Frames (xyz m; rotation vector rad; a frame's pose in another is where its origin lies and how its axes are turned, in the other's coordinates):
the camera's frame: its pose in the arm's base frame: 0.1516 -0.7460 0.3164 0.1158 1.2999 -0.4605
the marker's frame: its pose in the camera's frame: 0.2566 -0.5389 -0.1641 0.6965 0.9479 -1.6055
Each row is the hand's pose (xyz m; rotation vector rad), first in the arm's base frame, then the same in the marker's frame.
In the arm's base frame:
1: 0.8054 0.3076 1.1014 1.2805 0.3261 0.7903
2: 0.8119 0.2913 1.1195 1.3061 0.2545 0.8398
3: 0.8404 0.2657 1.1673 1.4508 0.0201 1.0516
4: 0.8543 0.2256 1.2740 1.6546 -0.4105 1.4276
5: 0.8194 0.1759 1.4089 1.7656 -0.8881 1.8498
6: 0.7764 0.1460 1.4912 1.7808 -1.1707 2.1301
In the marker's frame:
1: -1.0505 -1.3955 -1.1176 0.7615 -0.0034 -2.5959
2: -1.0537 -1.4091 -1.0965 0.7118 -0.0366 -2.5304
3: -1.0753 -1.4498 -1.0562 0.5895 -0.2308 -2.2622
4: -1.0762 -1.5429 -0.9890 0.4099 -0.5060 -1.7612
5: -1.0254 -1.6584 -0.9117 0.2719 -0.7023 -1.1979
6: -0.9729 -1.7279 -0.8678 0.2241 -0.7920 -0.8443

